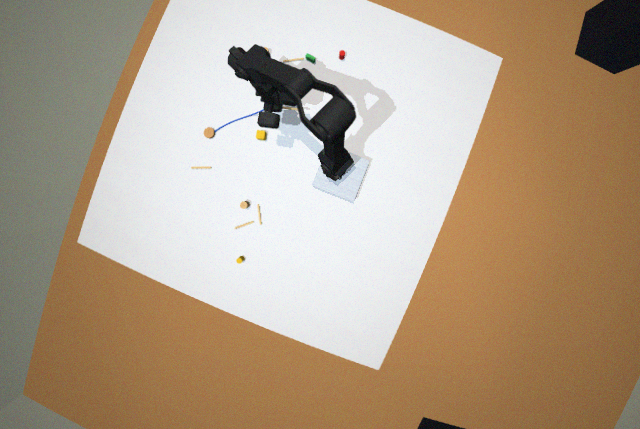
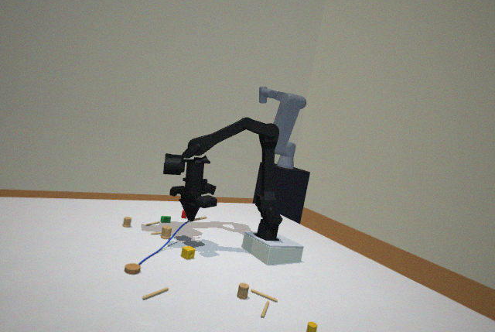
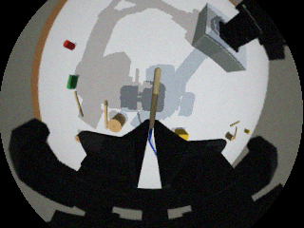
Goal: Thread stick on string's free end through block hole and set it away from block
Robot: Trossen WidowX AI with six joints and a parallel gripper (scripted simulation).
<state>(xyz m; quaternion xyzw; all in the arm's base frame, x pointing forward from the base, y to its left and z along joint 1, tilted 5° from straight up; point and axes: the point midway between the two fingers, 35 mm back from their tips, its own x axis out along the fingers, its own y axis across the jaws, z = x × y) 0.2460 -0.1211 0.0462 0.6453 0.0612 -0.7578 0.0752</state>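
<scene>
The tan wooden block lies 50 mm ahead of my gripper tip, 70 mm to the right of it and 60 mm below it. Round my gripper tip: yellow cube: 50 mm ahead, 100 mm to the left, 70 mm below; thin wooden stick: 20 mm behind; green piece: 20 mm behind, 230 mm to the right, 70 mm below.
</scene>
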